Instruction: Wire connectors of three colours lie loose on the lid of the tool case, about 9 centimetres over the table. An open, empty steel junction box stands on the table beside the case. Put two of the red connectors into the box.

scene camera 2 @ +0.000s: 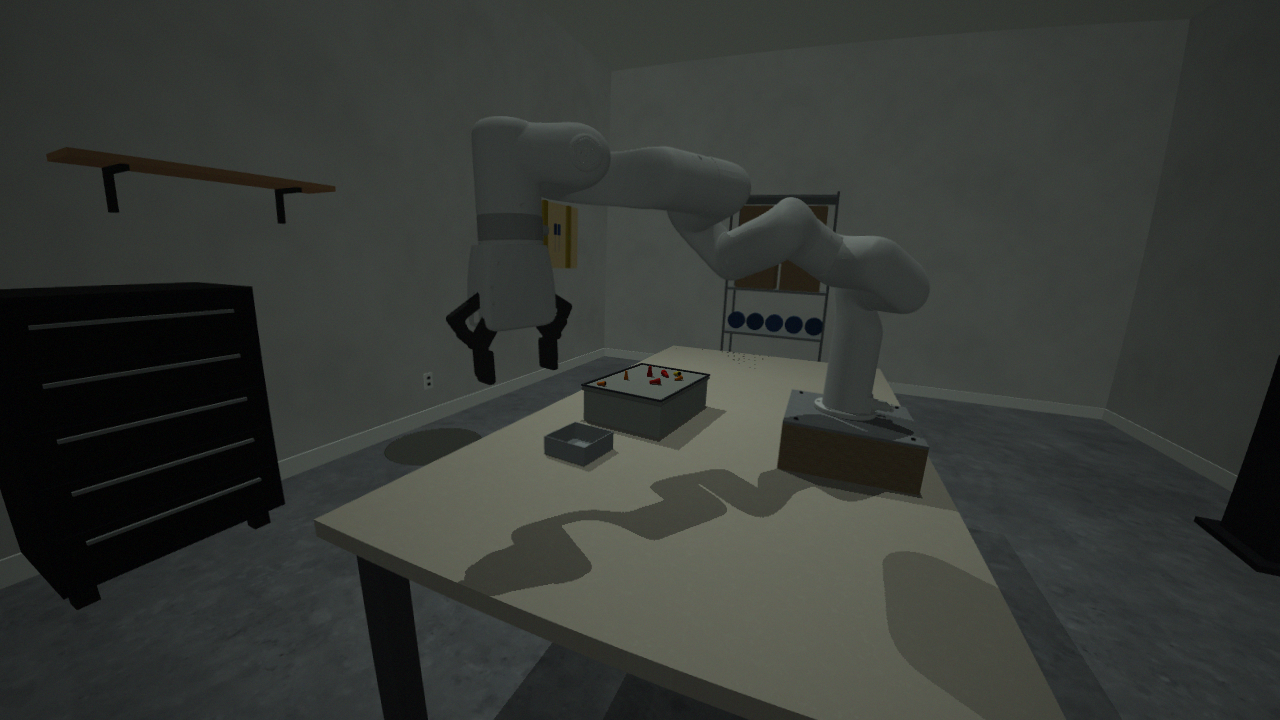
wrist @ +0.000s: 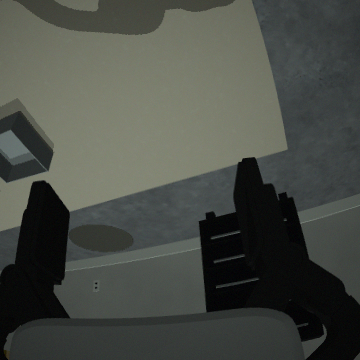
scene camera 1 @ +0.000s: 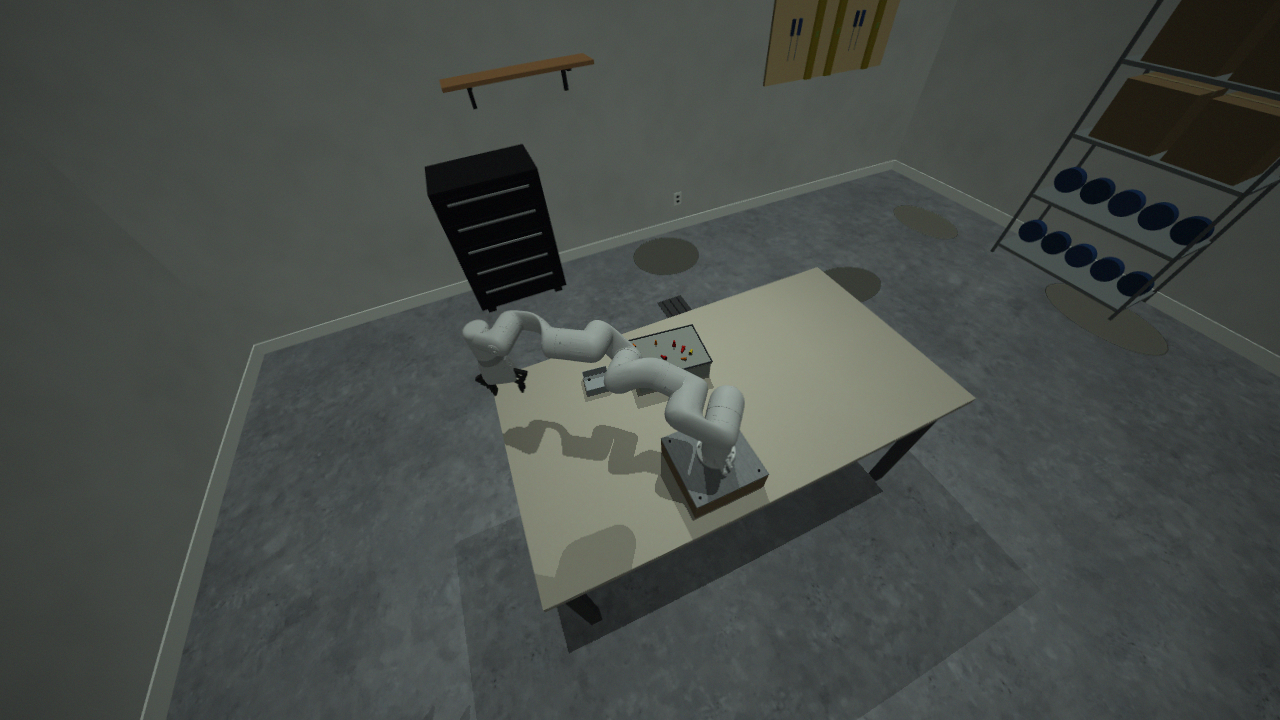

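Note:
The tool case carries loose red, orange and yellow connectors on its pale lid. One red connector stands upright; two more, a red connector and another red connector, are close by. The open steel junction box is on the table beside the case; no connector shows in its visible part. My gripper is open and empty, pointing down, high above the box's level and off to its side. The case does not show in the wrist view.
The arm's base block stands on the table. The arm passes over part of the case in scene camera 1. A black drawer cabinet stands on the floor beyond the table.

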